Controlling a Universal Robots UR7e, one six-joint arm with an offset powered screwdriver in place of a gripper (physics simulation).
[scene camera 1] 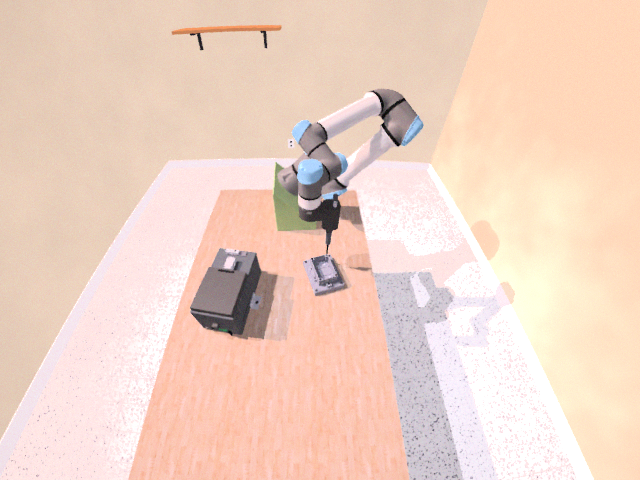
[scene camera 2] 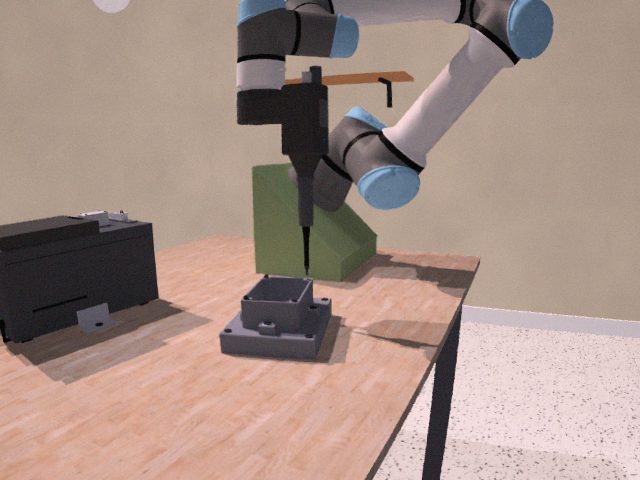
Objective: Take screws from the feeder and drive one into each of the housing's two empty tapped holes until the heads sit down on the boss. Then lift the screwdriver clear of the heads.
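The grey housing [scene camera 1: 330, 289] [scene camera 2: 273, 316] stands on the table, with a raised open box on a wider base. Small dark spots mark its corners and lugs; a small dark head stands up at the box's back left corner in the scene camera 2 view. Which spots are heads or empty holes is too small to tell. My black screwdriver [scene camera 1: 327, 252] [scene camera 2: 307, 273] points straight down. Its tip is just above the box's back right corner, with a small gap in the scene camera 2 view. A tiny dark piece at the tip looks like a screw. The dark screw feeder [scene camera 1: 219, 291] [scene camera 2: 77, 271] stands left of the housing.
A green wedge-shaped stand [scene camera 1: 289, 214] [scene camera 2: 279, 232] is behind the housing, under the arm's base. A small grey bracket [scene camera 1: 256, 301] [scene camera 2: 93, 317] sits beside the feeder. The wooden table's [scene camera 1: 268, 403] [scene camera 2: 206, 413] right edge runs to the right of the housing. An orange shelf [scene camera 1: 227, 29] [scene camera 2: 361, 78] hangs on the wall.
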